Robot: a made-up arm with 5 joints. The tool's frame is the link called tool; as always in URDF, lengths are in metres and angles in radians. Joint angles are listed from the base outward. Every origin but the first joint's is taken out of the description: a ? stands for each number. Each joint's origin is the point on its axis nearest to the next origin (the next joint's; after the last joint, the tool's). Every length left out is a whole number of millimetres.
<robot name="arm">
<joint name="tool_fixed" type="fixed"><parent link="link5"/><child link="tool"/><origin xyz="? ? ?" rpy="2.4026 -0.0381 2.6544"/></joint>
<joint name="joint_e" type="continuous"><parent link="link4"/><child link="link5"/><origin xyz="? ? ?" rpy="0 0 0"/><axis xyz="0 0 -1"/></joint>
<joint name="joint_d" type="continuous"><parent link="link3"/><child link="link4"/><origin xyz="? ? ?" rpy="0 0 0"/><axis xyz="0 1 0"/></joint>
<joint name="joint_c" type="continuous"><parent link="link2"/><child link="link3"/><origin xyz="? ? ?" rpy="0 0 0"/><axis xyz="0 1 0"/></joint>
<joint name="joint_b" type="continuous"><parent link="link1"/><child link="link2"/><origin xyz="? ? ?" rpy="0 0 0"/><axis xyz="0 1 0"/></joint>
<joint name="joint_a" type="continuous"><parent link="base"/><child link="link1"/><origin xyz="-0.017 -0.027 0.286" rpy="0 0 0"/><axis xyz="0 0 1"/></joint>
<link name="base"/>
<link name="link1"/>
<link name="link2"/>
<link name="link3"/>
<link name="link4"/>
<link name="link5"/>
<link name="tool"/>
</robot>
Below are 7 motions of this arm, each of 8 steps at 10 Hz.
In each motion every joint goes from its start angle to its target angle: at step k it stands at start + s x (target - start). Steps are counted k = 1, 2, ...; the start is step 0. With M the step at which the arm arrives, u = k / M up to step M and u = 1 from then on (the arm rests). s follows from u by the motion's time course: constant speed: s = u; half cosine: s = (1 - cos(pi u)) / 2; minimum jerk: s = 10 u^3 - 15 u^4 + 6 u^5.
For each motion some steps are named. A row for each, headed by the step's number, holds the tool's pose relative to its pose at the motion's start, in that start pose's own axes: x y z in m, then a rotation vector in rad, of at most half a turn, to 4 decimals.
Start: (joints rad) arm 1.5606 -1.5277 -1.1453 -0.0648 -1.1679
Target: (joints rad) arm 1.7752 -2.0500 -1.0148 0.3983 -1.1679
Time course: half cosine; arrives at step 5
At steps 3, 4, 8:
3: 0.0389 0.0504 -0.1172 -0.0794 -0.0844 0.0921
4: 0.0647 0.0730 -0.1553 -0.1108 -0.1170 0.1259
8: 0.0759 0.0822 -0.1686 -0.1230 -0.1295 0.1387

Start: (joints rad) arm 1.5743 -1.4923 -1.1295 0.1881 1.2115
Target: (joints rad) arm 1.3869 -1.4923 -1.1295 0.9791 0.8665
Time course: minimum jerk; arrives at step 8
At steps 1, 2, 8:
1: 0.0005 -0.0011 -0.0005 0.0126 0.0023 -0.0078
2: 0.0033 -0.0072 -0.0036 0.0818 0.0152 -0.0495
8: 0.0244 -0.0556 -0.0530 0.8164 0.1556 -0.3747

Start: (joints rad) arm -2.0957 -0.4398 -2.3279 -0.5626 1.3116
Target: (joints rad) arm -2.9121 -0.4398 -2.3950 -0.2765 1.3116
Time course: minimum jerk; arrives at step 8
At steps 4, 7, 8:
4: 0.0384 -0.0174 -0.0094 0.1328 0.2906 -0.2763
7: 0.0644 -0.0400 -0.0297 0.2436 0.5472 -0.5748
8: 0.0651 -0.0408 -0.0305 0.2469 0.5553 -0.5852

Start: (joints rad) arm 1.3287 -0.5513 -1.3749 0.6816 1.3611
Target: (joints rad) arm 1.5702 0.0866 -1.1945 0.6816 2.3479
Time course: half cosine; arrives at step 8
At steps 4, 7, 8:
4: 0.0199 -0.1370 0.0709 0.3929 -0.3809 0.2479
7: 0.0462 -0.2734 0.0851 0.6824 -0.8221 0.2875
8: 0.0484 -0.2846 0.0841 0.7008 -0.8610 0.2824

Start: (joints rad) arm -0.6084 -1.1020 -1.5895 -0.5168 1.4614
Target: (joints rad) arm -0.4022 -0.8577 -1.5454 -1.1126 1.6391
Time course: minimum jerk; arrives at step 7
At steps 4, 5, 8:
4: -0.0460 -0.0408 -0.0160 -0.1944 -0.1112 0.2146
5: -0.0594 -0.0548 -0.0259 -0.2639 -0.1499 0.2891
8: -0.0672 -0.0637 -0.0335 -0.3094 -0.1747 0.3370

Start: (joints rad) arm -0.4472 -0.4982 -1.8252 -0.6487 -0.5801
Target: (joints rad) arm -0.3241 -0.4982 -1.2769 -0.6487 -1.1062
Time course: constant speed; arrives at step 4
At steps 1, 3, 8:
1: 0.0329 0.0043 0.0021 -0.0250 0.1682 0.0147
3: 0.0964 0.0261 0.0005 -0.1391 0.4923 0.0319
8: 0.1258 0.0432 -0.0037 -0.2271 0.6435 0.0329

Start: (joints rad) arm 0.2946 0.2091 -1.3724 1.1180 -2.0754
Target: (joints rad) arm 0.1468 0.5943 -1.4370 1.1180 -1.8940
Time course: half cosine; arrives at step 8
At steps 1, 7, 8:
1: 0.0020 -0.0058 0.0019 -0.0127 -0.0081 0.0089
7: 0.0587 -0.1344 0.0750 -0.3210 -0.1996 0.2280
8: 0.0612 -0.1390 0.0792 -0.3338 -0.2073 0.2370

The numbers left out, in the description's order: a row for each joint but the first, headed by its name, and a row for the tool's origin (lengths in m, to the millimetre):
tool: 0.007 -0.02 0
joint_e: 0.046 0 -0.095
joint_d: 0.042 0 -0.165
joint_c: 0.082 0 0.337
joint_b: -0.014 0.003 0

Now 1 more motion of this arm.
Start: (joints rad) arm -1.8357 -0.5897 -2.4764 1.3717 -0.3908
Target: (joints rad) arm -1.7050 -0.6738 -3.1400 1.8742 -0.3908
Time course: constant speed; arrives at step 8
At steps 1, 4, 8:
1: 0.0002 0.0131 -0.0166 -0.0191 -0.0224 -0.0184
4: 0.0095 0.0473 -0.0682 -0.0762 -0.0917 -0.0713
8: 0.0410 0.0790 -0.1361 -0.1512 -0.1887 -0.1366

